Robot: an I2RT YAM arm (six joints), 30 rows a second.
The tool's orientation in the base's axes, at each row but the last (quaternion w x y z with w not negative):
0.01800, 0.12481, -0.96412, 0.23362
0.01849, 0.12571, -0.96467, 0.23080
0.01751, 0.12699, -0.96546, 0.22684
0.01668, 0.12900, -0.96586, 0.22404
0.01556, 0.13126, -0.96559, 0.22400
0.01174, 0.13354, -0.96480, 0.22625
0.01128, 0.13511, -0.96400, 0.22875
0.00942, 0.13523, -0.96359, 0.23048
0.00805, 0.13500, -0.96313, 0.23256
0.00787, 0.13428, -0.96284, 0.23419
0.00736, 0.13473, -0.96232, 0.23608
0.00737, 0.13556, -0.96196, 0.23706
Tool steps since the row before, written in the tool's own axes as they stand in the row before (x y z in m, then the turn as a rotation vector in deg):
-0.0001, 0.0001, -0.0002, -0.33, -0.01, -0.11
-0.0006, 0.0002, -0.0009, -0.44, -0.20, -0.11
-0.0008, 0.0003, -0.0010, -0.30, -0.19, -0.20
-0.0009, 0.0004, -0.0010, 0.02, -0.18, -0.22
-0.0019, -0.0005, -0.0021, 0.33, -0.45, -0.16
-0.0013, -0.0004, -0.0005, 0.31, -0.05, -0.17
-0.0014, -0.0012, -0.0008, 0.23, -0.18, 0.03
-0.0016, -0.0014, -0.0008, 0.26, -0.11, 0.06
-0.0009, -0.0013, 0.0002, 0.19, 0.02, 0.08
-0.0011, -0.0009, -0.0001, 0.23, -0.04, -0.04
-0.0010, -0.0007, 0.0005, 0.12, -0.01, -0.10
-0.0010, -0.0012, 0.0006, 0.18, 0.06, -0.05
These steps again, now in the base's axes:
0.0001, 0.0002, 0.0001, 0.32, 0.12, 0.07
0.0005, 0.0007, 0.0007, 0.47, -0.02, 0.15
0.0007, 0.0009, 0.0007, 0.33, 0.00, 0.23
0.0007, 0.0010, 0.0006, 0.02, -0.06, 0.28
0.0019, 0.0010, 0.0019, -0.21, -0.40, 0.37
0.0013, 0.0002, 0.0005, -0.29, -0.05, 0.20
0.0016, -0.0003, 0.0011, -0.17, -0.23, 0.07
0.0019, -0.0004, 0.0012, -0.22, -0.19, 0.02
0.0012, -0.0010, 0.0003, -0.18, -0.07, -0.07
0.0013, -0.0004, 0.0004, -0.21, -0.07, 0.07
0.0012, -0.0006, -0.0002, -0.12, 0.01, 0.10
0.0013, -0.0010, -0.0001, -0.19, 0.03, 0.03

